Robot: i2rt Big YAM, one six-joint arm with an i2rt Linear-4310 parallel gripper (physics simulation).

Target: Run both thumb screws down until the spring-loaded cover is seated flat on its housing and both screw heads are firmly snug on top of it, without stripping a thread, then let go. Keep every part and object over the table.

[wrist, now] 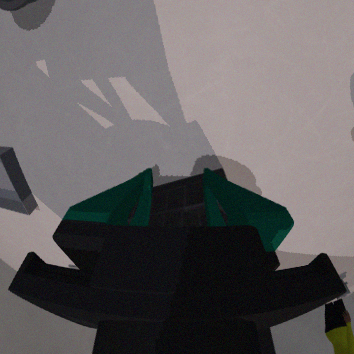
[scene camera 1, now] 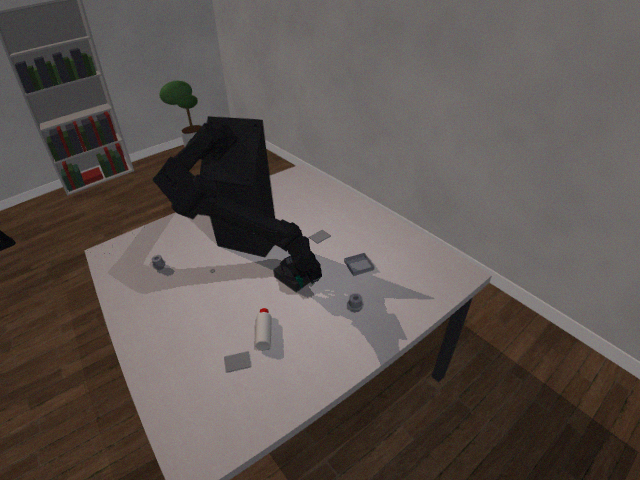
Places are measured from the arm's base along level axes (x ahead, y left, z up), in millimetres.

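Where they show: gripper, fingertip midpoint: (wrist: pixel 177 174) (scene camera 1: pixel 306 285); arm's base, origin of the base link: (scene camera 1: pixel 221 142).
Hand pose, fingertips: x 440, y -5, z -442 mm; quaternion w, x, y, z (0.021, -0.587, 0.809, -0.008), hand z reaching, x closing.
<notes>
Things, the pixels of their top centre, and the offset from my fingertips.
- dark housing with its cover, middle of its top: (wrist: pixel 180 265) (scene camera 1: pixel 295 265) dx -84, dy +23, dz +31 mm
- shallow grey tray, middle of its top: (scene camera 1: pixel 359 262) dx +52, dy +233, dz -5 mm
- grey stepped knob, middle of its top: (scene camera 1: pixel 355 298) dx +189, dy +57, dz +24 mm
- white bottle, middle of its top: (scene camera 1: pixel 262 322) dx +44, dy -236, dz +25 mm
- flat grey plate, middle of its top: (scene camera 1: pixel 237 361) dx +77, dy -374, dz -22 mm
- second knob, middle of its top: (wrist: pixel 343 295) (scene camera 1: pixel 156 258) dx -552, dy -352, dz +24 mm
The dark housing with its cover (scene camera 1: pixel 285 277) (wrist: pixel 177 202) stands on the table under the gripper. It is a black block, partly hidden by the fingers and the gripper body. My gripper (scene camera 1: pixel 300 282) (wrist: pixel 177 174) has green fingers, parted partway with nothing between them. It is low over the housing, and in the wrist view the fingertips overlap the block's upper part. Neither thumb screw can be made out; the gripper body covers the near part of the block. Whether the cover lies flat cannot be told.
A shallow grey tray (scene camera 1: pixel 360 272) (wrist: pixel 19 180) and a grey stepped knob (scene camera 1: pixel 355 302) stand beyond the housing. A white bottle (scene camera 1: pixel 263 331) lies near a flat grey plate (scene camera 1: pixel 237 362). Another plate (scene camera 1: pixel 320 236), a second knob (scene camera 1: pixel 158 262) and a small ring also lie on the table.
</notes>
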